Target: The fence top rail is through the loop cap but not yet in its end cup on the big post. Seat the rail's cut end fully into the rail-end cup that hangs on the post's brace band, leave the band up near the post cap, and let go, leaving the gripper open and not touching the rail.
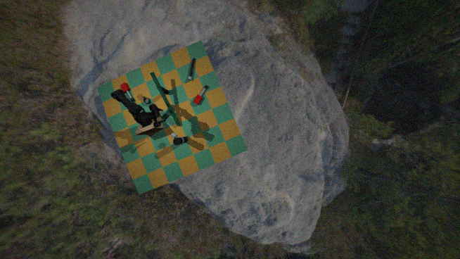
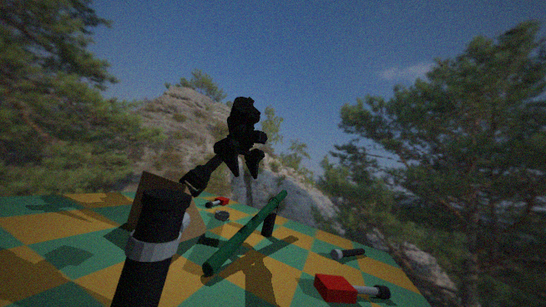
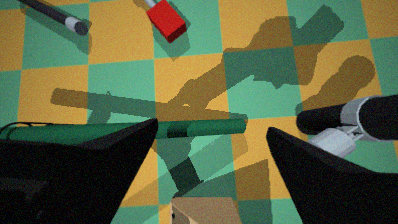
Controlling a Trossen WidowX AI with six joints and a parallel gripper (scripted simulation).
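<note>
Right now my gripper tip is 30 mm past the grey rail-end cup, 190 mm to the left of it and 110 mm above it. The rest, counted from my gripper tip: small dark post (300 mm to the left, 140 mm below).
</note>
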